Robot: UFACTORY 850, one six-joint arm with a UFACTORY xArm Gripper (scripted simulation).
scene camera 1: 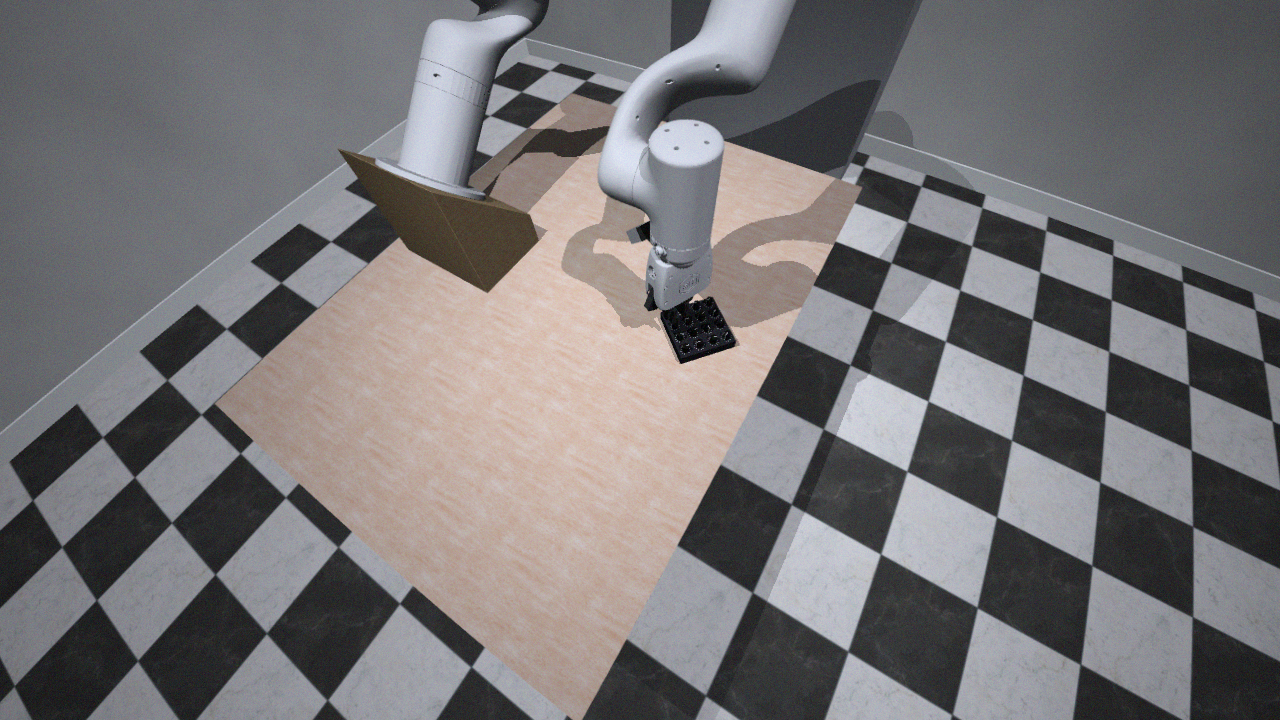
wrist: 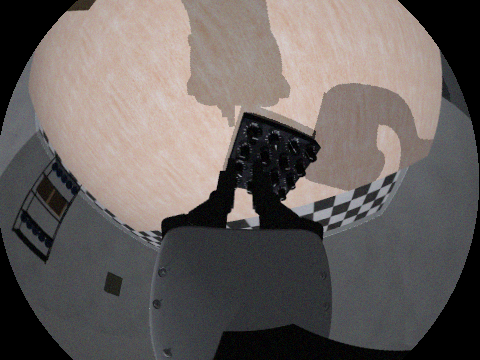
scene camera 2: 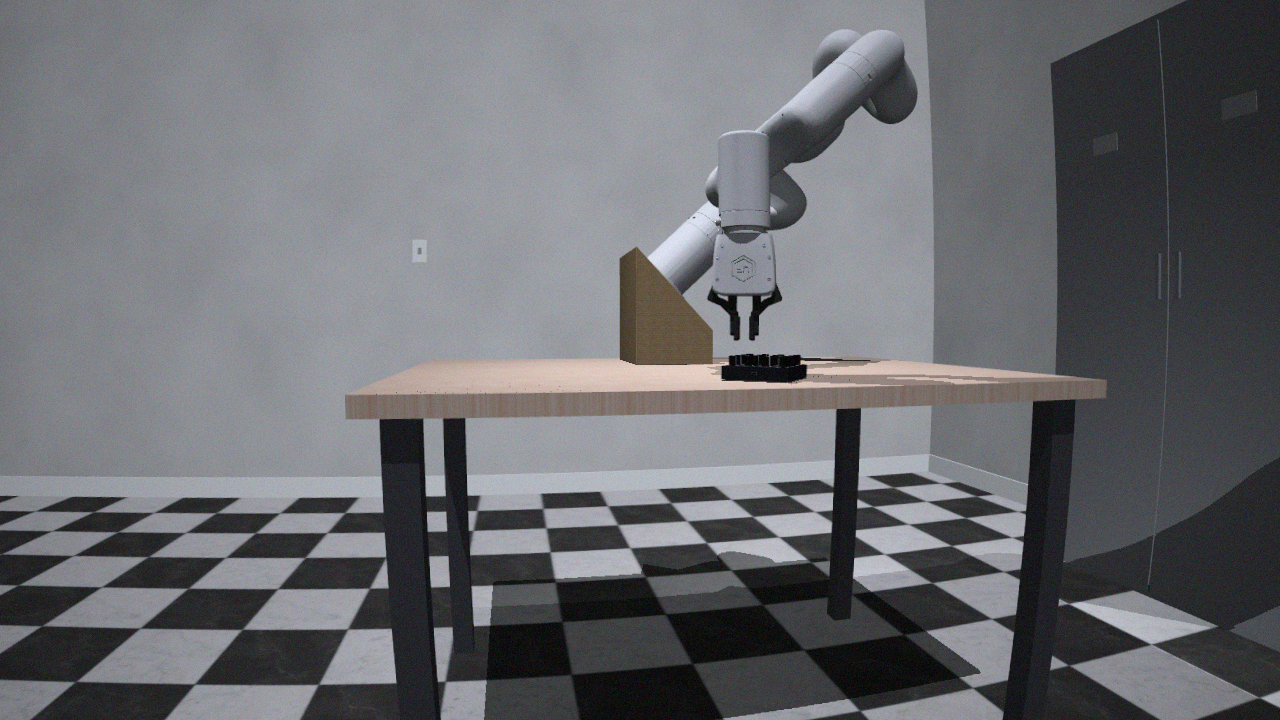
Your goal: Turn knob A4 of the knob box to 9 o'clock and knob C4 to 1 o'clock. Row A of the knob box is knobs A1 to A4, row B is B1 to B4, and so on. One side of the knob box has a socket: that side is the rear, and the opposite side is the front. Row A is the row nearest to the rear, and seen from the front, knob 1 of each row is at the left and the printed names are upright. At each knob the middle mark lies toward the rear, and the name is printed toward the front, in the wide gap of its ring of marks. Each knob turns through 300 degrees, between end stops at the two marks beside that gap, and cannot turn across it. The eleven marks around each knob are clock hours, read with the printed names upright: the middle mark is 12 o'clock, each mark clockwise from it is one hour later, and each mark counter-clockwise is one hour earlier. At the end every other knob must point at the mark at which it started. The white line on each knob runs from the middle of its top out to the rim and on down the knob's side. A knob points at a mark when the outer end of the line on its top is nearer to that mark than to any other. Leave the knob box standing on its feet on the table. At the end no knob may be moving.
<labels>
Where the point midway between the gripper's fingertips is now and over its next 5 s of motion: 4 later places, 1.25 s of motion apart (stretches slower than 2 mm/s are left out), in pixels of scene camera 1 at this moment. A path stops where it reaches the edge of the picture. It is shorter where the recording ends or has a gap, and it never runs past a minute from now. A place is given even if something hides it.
My gripper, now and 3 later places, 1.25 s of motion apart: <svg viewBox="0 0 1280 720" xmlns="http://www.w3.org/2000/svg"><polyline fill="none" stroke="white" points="675,314 675,321 675,320 676,298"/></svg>
</labels>
